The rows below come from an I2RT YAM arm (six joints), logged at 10 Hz.
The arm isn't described. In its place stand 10 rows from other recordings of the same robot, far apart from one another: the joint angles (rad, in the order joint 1, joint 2, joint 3, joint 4, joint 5, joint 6), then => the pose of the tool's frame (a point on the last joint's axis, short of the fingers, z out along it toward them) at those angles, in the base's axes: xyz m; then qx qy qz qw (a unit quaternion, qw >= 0).
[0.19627, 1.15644, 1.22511, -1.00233, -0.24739, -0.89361] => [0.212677 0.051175 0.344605 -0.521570 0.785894 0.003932 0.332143]
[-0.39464, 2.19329, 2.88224, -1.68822, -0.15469, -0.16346] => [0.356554 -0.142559 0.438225 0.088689 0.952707 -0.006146 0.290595]
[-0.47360, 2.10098, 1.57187, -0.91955, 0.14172, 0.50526] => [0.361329 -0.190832 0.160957 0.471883 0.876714 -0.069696 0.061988]
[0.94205, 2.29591, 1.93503, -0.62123, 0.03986, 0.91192] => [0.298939 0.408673 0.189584 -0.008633 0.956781 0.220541 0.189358]
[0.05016, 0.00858, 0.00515, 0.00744, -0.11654, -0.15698] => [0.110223 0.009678 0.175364 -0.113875 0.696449 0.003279 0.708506]
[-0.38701, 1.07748, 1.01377, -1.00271, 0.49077, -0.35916] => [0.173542 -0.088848 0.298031 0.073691 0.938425 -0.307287 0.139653]
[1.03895, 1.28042, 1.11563, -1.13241, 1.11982, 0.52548] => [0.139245 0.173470 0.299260 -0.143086 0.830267 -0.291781 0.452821]
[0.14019, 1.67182, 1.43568, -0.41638, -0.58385, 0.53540] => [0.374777 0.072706 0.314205 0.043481 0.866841 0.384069 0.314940]
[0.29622, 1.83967, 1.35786, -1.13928, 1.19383, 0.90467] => [0.325924 0.064865 0.220663 0.234190 0.793078 -0.475378 0.300329]
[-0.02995, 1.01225, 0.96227, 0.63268, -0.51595, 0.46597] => [0.215855 0.011105 0.442825 -0.105217 0.499606 0.302236 0.804970]
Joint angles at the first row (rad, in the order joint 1, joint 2, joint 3, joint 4, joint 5, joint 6):
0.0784 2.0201 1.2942 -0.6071 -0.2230 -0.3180
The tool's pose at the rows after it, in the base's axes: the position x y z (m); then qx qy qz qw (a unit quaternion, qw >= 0):
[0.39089 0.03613 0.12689 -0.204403 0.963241 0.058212 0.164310]
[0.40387 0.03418 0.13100 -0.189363 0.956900 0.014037 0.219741]
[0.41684 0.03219 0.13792 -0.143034 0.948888 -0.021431 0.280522]
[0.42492 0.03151 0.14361 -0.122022 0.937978 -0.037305 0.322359]
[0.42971 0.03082 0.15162 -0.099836 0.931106 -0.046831 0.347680]
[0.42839 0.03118 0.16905 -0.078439 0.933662 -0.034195 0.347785]
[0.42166 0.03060 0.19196 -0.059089 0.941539 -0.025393 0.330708]
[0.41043 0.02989 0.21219 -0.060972 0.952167 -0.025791 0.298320]
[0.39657 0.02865 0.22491 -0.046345 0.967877 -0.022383 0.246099]
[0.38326 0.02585 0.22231 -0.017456 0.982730 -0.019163 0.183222]
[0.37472 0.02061 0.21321 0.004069 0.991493 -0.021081 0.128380]
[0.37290 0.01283 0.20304 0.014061 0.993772 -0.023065 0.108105]
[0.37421 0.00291 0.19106 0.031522 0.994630 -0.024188 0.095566]
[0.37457 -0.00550 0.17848 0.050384 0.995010 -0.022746 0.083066]
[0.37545 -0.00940 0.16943 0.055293 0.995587 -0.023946 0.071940]
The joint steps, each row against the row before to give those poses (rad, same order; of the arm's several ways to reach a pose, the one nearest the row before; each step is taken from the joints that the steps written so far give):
-0.0004 0.0084 -0.0001 0.0854 0.0664 0.0027
-0.0004 0.0015 0.0001 0.1244 0.0790 0.0195
-0.0004 0.0000 0.0000 0.1328 0.0797 0.0732
0.0001 0.0000 0.0000 0.0896 0.0366 0.0279
0.0000 -0.0069 0.0083 0.0389 0.0298 0.0328
0.0003 -0.0327 0.0287 -0.0637 -0.0084 0.0496
-0.0004 -0.0481 0.0400 -0.1259 -0.0031 0.0442
0.0004 -0.0458 0.0393 -0.1533 0.0000 0.0000
-0.0003 -0.0290 0.0386 -0.1771 0.0004 0.0351
-0.0046 -0.0042 0.0079 -0.1422 0.0000 0.0595
-0.0122 0.0141 -0.0030 -0.0946 0.0008 0.0347
-0.0206 0.0149 -0.0172 -0.0084 -0.0008 0.0008
-0.0267 0.0241 -0.0141 0.0133 -0.0008 0.0091
-0.0229 0.0236 -0.0171 0.0160 -0.0045 0.0161
-0.0103 0.0221 -0.0050 0.0050 0.0007 0.0000

